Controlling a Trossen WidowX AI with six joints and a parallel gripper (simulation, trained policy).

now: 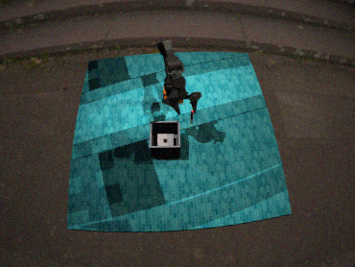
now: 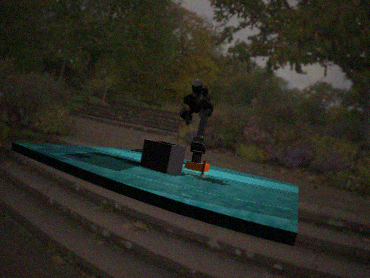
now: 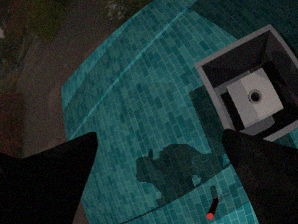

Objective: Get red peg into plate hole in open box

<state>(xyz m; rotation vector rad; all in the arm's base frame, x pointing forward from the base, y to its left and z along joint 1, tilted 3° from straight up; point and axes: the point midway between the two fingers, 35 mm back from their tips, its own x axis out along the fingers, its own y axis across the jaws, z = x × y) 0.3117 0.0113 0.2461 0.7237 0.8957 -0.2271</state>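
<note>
Now: gripper tip 140 mm past the red peg, 80 mm to the right of it and 230 mm above it. From my gripper tip the other things lie so: grey plate (10 mm ahead, 120 mm to the right, 230 mm below).
</note>
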